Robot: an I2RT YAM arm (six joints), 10 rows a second.
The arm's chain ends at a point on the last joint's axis. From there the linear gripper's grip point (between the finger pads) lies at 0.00 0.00 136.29 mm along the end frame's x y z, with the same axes.
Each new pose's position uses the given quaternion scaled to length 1; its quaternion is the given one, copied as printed.
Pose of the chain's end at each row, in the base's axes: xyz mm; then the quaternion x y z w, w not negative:
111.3 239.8 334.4 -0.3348 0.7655 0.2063 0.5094
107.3 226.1 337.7 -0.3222 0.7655 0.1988 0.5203
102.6 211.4 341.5 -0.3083 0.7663 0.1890 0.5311
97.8 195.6 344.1 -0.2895 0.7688 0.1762 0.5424
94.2 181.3 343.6 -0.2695 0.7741 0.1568 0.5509
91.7 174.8 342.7 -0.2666 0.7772 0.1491 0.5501
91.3 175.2 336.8 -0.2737 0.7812 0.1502 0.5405
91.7 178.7 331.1 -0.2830 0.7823 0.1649 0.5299
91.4 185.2 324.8 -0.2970 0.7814 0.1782 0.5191
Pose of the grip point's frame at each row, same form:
198.8 329.3 280.4 -0.3348 0.7655 0.2063 0.5094
198.4 313.3 286.0 -0.3222 0.7655 0.1988 0.5203
197.6 295.5 291.8 -0.3083 0.7663 0.1890 0.5311
197.6 275.3 296.5 -0.2895 0.7688 0.1762 0.5424
198.9 254.9 296.7 -0.2695 0.7741 0.1568 0.5509
197.4 246.4 295.0 -0.2666 0.7772 0.1491 0.5501
195.2 247.5 286.3 -0.2737 0.7812 0.1502 0.5405
192.0 254.7 278.8 -0.2830 0.7823 0.1649 0.5299
187.5 265.2 270.6 -0.2970 0.7814 0.1782 0.5191

